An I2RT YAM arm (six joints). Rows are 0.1 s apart.
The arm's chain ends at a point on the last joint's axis. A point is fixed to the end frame.
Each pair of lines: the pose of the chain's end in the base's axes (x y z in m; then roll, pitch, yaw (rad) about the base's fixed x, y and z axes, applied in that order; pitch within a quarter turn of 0, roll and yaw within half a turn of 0), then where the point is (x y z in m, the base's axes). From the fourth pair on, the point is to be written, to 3 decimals.
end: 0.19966 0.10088 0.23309 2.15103 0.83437 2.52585
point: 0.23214 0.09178 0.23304
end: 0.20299 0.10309 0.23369 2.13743 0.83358 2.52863
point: 0.23558 0.09441 0.23372
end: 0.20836 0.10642 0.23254 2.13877 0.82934 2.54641
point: 0.24110 0.09829 0.23242
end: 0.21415 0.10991 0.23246 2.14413 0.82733 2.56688
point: 0.247 0.102 0.232
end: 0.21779 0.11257 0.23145 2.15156 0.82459 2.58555
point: 0.251 0.105 0.231
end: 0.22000 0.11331 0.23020 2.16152 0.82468 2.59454
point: 0.253 0.106 0.230
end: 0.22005 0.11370 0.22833 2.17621 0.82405 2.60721
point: 0.253 0.107 0.228
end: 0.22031 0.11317 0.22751 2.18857 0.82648 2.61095
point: 0.253 0.106 0.227
